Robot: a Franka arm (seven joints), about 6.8 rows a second.
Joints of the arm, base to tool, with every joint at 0 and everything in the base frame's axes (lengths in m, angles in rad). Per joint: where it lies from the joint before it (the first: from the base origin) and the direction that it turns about. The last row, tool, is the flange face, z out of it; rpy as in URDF.
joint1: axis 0 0 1 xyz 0 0 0.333
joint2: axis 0 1 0 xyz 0 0 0
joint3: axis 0 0 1 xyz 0 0 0.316
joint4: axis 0 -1 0 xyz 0.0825 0 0
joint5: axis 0 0 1 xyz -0.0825 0 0.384
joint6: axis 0 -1 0 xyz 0 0 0
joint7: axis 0 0 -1 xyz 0.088 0 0
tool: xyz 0 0 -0.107 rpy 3.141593 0 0
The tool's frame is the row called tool.
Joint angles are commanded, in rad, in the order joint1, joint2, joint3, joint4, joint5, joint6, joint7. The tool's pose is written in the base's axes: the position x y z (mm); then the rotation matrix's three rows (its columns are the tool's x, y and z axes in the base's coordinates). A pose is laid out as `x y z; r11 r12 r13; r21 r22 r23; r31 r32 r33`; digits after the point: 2 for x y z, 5 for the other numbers.
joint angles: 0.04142 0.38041 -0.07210 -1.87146 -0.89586 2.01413 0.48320
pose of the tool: 617.08 -62.34 312.34; 0.99912 0.01257 -0.03998; -0.02025 -0.69036 -0.72319; -0.03669 0.72336 -0.68950
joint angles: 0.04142 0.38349 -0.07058 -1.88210 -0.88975 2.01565 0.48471
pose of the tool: 614.00 -61.14 305.72; 0.99857 0.01887 -0.04997; -0.02284 -0.69479 -0.71885; -0.04829 0.71897 -0.69336
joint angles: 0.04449 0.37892 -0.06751 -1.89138 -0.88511 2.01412 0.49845
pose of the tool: 611.48 -57.49 304.31; 0.99856 0.01038 -0.05257; -0.03044 -0.69752 -0.71592; -0.04410 0.71649 -0.69620
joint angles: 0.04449 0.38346 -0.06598 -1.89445 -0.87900 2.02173 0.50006
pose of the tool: 611.09 -55.67 300.16; 0.99852 0.01207 -0.05300; -0.02917 -0.70372 -0.70988; -0.04587 0.71037 -0.70233
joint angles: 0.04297 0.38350 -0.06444 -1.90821 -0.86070 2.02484 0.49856
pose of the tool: 606.75 -54.81 293.82; 0.99756 0.01405 -0.06843; -0.03780 -0.71529 -0.69780; -0.05875 0.69868 -0.71302
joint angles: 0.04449 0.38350 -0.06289 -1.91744 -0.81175 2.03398 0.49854
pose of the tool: 603.66 -50.34 288.60; 0.99625 -0.00254 -0.08647; -0.05966 -0.74398 -0.66554; -0.06264 0.66820 -0.74134
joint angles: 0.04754 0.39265 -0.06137 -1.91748 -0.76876 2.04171 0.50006
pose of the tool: 603.09 -45.28 281.94; 0.99467 -0.01744 -0.10167; -0.07854 -0.76704 -0.63678; -0.06688 0.64136 -0.76432
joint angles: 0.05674 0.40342 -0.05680 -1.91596 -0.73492 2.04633 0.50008
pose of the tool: 603.14 -35.36 275.13; 0.99371 -0.01952 -0.11027; -0.08357 -0.78471 -0.61420; -0.07454 0.61955 -0.78141
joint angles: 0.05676 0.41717 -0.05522 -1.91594 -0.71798 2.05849 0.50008
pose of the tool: 603.18 -32.77 266.75; 0.99301 -0.01988 -0.11636; -0.08621 -0.79552 -0.59976; -0.08064 0.60560 -0.79167
